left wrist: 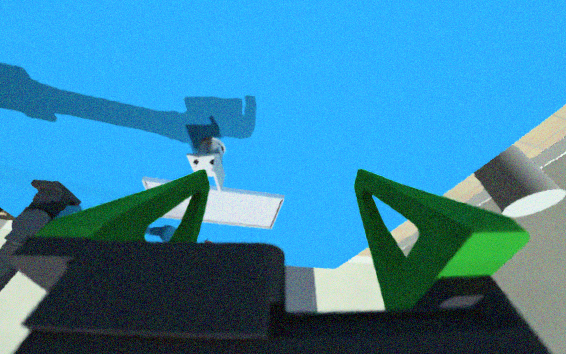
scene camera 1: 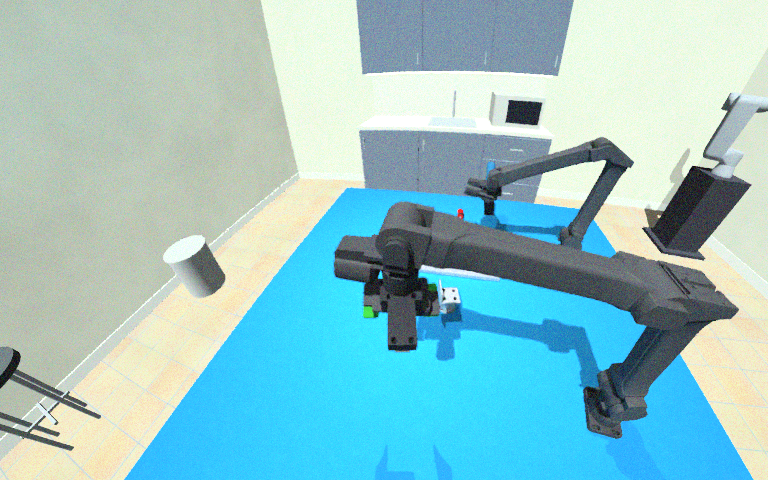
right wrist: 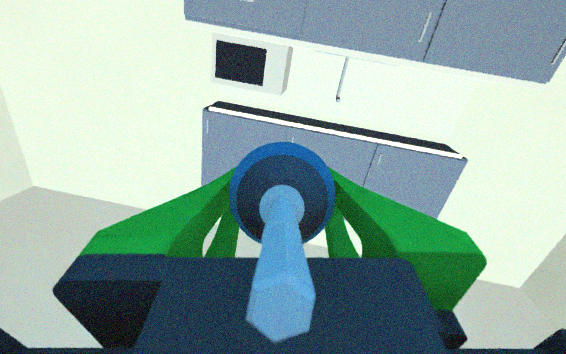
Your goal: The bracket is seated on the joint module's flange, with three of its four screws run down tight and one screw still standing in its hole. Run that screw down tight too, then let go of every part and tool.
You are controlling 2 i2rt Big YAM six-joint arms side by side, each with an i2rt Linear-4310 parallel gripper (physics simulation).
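Places are measured from the left arm's base along level axes (x back, y right, z up), in metres.
Where they show: left gripper, fingertip midpoint: (left wrist: 281, 177); right gripper, fingertip midpoint: (right wrist: 282, 177); left arm's base at its link origin: (scene camera 1: 600, 412); right arm's base at its link origin: (left wrist: 58, 191).
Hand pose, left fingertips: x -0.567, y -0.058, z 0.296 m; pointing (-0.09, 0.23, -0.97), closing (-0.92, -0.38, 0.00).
Note:
Things, the pixels of their top centre, and the offset from my left fingertips. "*": a spot on its surface instead. Level surfaces: height alone.
- driver's shaft at a spot on its surface: (right wrist: 281, 255) * dx +0.138, dy +0.762, dz -0.097 m
- white tray at its top centre: (left wrist: 216, 209) (scene camera 1: 449, 255) dx +0.014, dy +0.548, dz -0.280 m
- small red tool at its top centre: (scene camera 1: 460, 213) dx +0.005, dy +0.881, dz -0.262 m
- blue mat at its surface level: dz -0.296 m
The white bracket (scene camera 1: 451, 295) (left wrist: 202, 161) stands near the middle of the mat, with dark holes in its face. A small rounded part, partly hidden, shows behind it in the left wrist view; I cannot make out the flange or tell the screws apart. My left gripper (scene camera 1: 400, 300) (left wrist: 281, 177) is open and empty, above the mat beside the bracket. My right gripper (right wrist: 282, 177) is shut on the blue-and-dark driver (scene camera 1: 490, 167) (right wrist: 283, 148), far back from the bracket. The driver's shaft (right wrist: 281, 255) points back toward the right wrist camera.
A white tray (scene camera 1: 461, 273) (left wrist: 245, 207) lies behind the bracket, partly hidden by the left arm in the scene view. A small red tool (scene camera 1: 460, 213) stands at the back of the blue mat (scene camera 1: 317, 396). A grey bin (scene camera 1: 198, 271) stands at the left wall. Cupboards (scene camera 1: 390, 158) stand behind.

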